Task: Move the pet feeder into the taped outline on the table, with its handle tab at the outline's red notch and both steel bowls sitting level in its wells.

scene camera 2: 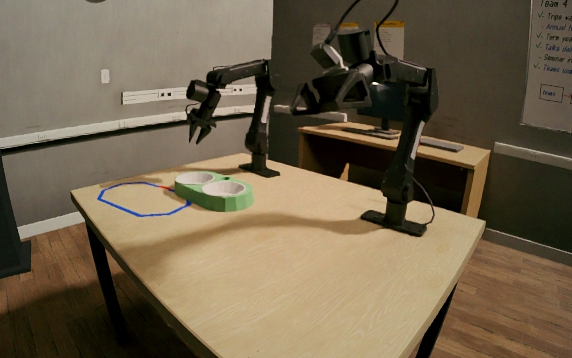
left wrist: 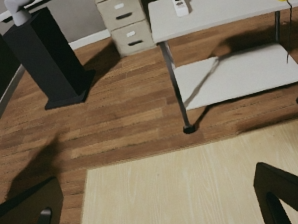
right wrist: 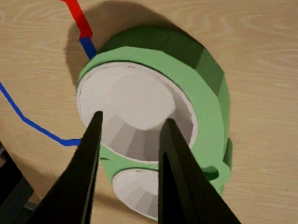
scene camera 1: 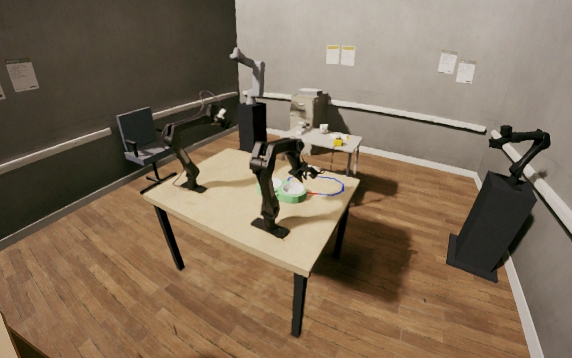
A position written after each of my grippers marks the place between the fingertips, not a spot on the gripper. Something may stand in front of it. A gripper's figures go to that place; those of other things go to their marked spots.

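My left gripper (scene camera 2: 312, 109) is 57 cm from the lens. I also see a green pet feeder (scene camera 2: 193, 193), and the green pet feeder is 107 cm from the lens.
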